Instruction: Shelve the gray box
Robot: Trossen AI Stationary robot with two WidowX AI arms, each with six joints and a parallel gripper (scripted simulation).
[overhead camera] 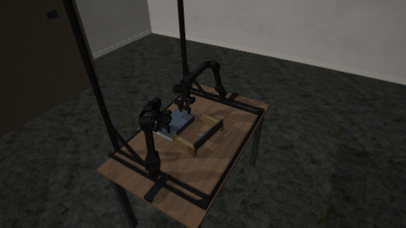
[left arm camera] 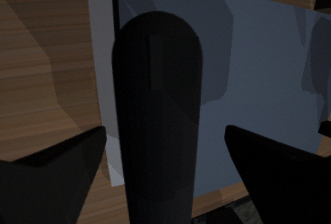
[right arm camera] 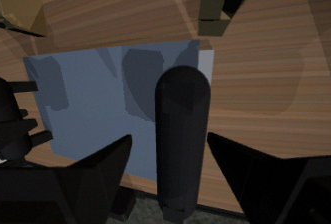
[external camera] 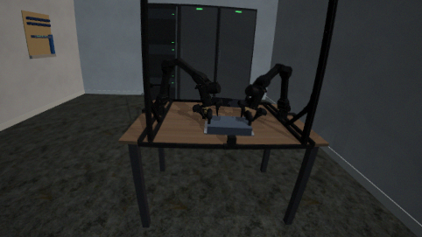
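My right gripper is now 12 cm to the right of the gray box, 5 cm above it and 1 cm short of it. Also, from my right hand: dark bar 33 cm ahead, 9 cm to the left, 3 cm below.
Right now the gray box is 1 cm behind my left hand, 12 cm to the right of it and 5 cm below it. The rest, counted from my left hand: dark bar 31 cm ahead, 15 cm to the right, 3 cm below.
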